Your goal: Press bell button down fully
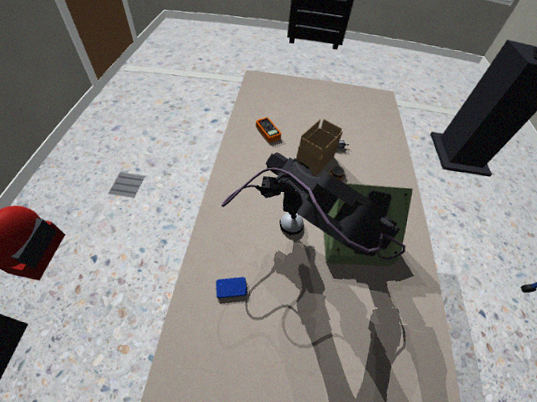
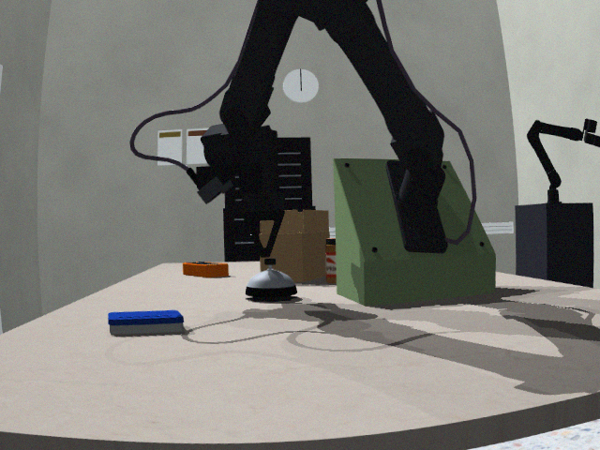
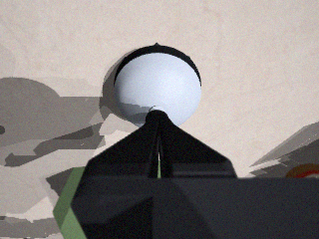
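The bell button lies 10 mm behind my hand and 20 mm below it. Also, from my hand: bell (10 mm behind, 40 mm below); then blue block (160 mm ahead, 250 mm to the left, 60 mm below); then can (160 mm behind, 210 mm to the right, 30 mm below).
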